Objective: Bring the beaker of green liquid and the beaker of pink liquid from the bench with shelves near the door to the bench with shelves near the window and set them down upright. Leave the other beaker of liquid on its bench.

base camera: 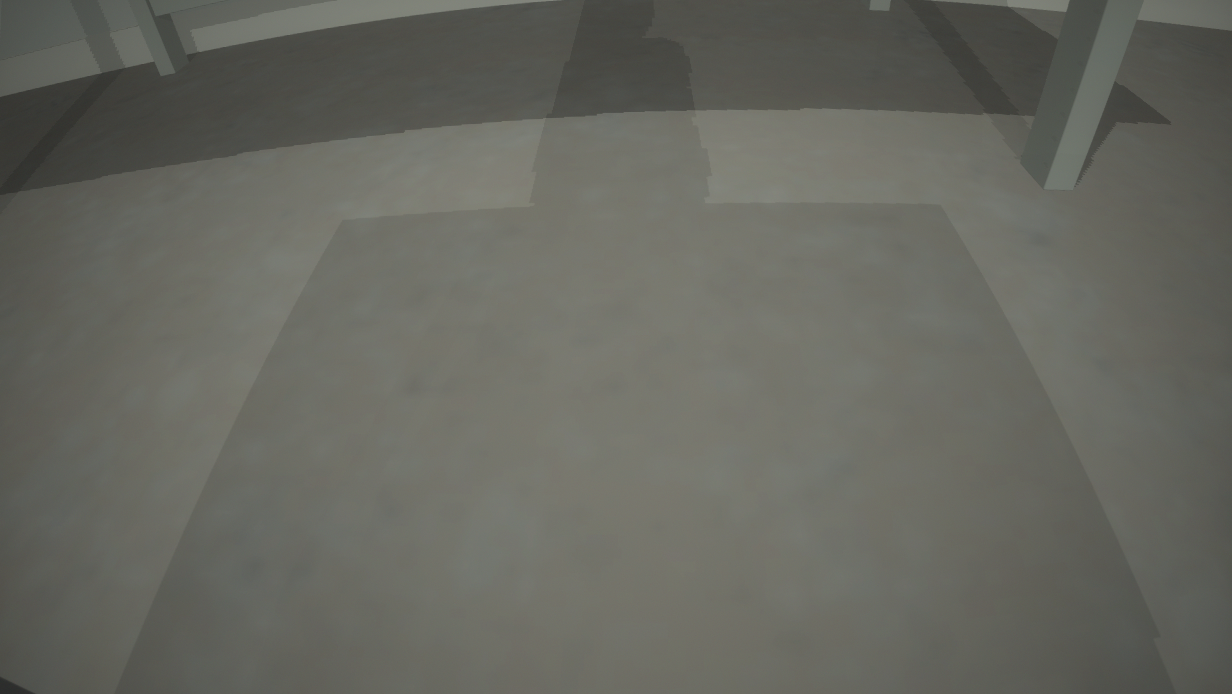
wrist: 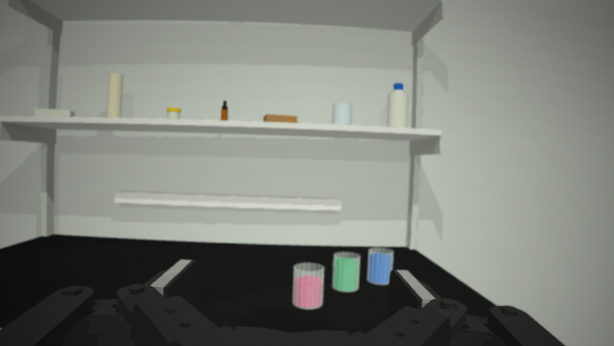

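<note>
In the wrist view, a beaker of pink liquid (wrist: pixel 308 292), a beaker of green liquid (wrist: pixel 346 273) and a beaker of blue liquid (wrist: pixel 380 267) stand upright on the black bench top (wrist: pixel 240 280), in a slanting row that runs back to the right. The pink one is nearest, the blue one farthest. My gripper (wrist: pixel 293 287) is open, its fingers wide apart. The three beakers show between the fingers, beyond them, right of the middle; the blue one is close beside the right finger in the picture. No beaker is held.
Above the bench, a shelf (wrist: pixel 230 125) bears a tall cream cylinder (wrist: pixel 115 95), a yellow-lidded jar (wrist: pixel 174 113), a small brown bottle (wrist: pixel 224 112), a brown block (wrist: pixel 281 118), a pale cup (wrist: pixel 342 114) and a blue-capped bottle (wrist: pixel 397 107). A bench leg (base camera: pixel 1081 103) stands ahead right in the base view.
</note>
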